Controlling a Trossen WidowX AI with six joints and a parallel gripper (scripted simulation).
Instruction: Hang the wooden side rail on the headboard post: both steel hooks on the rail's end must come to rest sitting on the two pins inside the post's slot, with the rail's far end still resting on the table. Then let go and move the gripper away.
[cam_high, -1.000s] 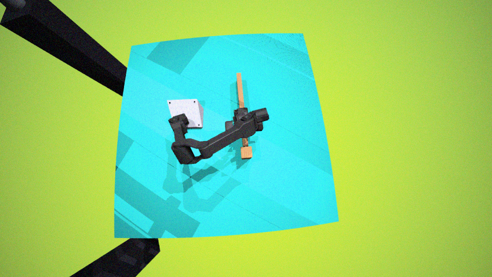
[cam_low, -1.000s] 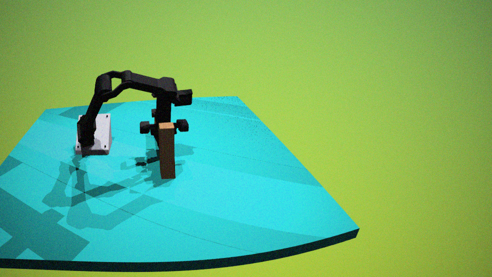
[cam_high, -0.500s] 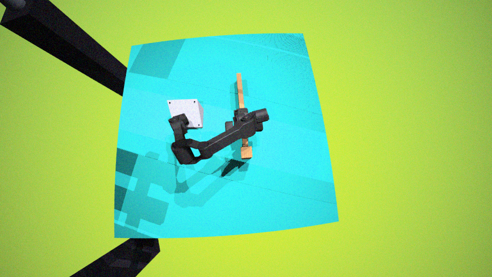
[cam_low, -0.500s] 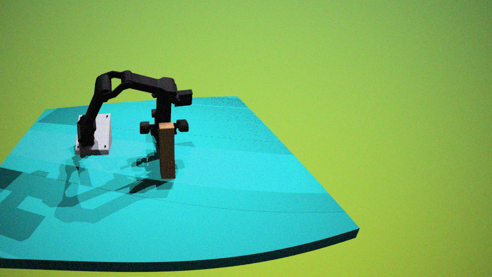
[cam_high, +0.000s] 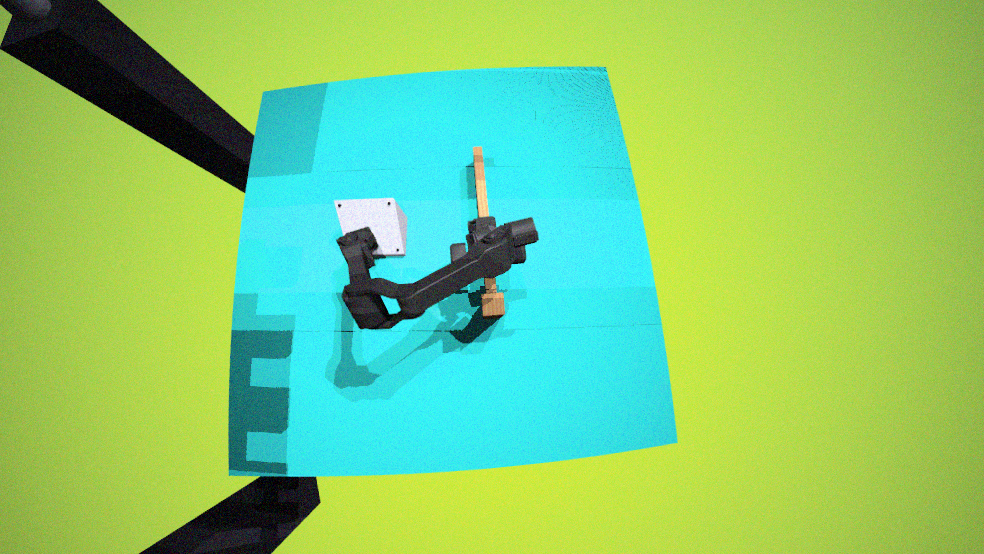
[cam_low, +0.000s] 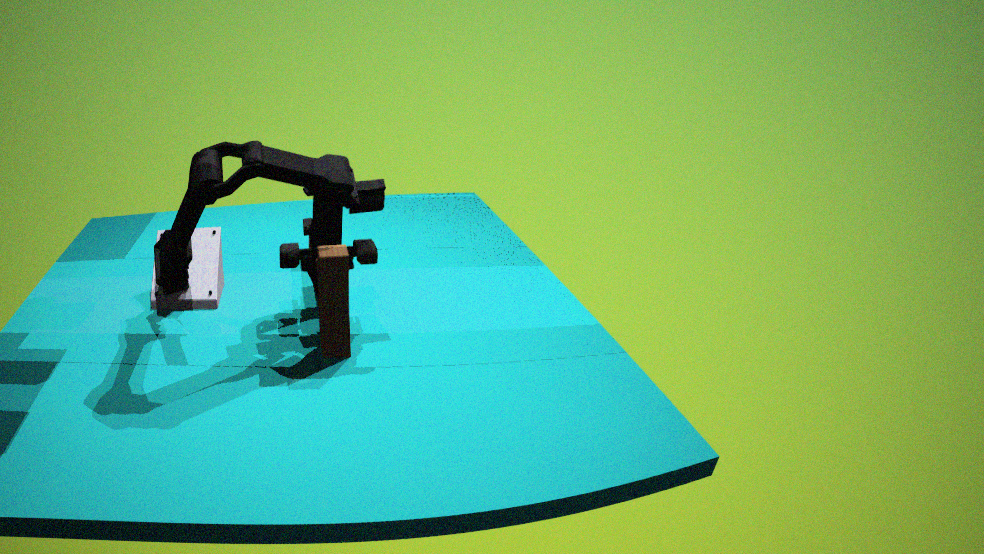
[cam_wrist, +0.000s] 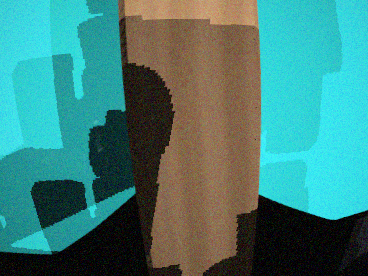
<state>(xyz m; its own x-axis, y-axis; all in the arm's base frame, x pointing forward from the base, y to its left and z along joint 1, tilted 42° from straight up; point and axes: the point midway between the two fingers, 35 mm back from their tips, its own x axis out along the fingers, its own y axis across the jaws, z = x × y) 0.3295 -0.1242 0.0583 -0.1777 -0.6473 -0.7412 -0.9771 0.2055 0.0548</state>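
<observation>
The headboard post lies 13 cm to the right of my gripper tip, 4 cm above it and 2 cm behind it.
</observation>
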